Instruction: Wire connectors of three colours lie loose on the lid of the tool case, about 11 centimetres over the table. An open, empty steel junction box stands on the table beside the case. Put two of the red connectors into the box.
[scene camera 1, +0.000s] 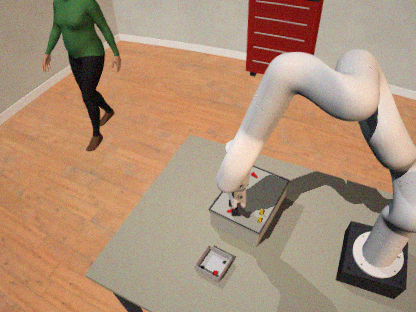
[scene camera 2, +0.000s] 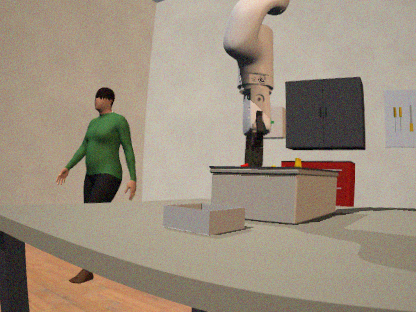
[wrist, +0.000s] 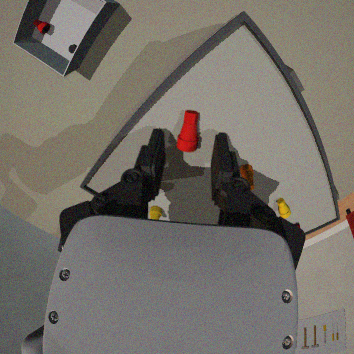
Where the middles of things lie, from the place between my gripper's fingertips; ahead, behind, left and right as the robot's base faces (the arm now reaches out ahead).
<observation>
Now: hand 100 mm to the left of the tool case (scene camera 2: 286, 195), 60 mm above it and 40 mm past it. Round my hand: steel junction box (scene camera 2: 208, 219) (190 mm to the left, 100 mm below, 20 mm ahead).
</observation>
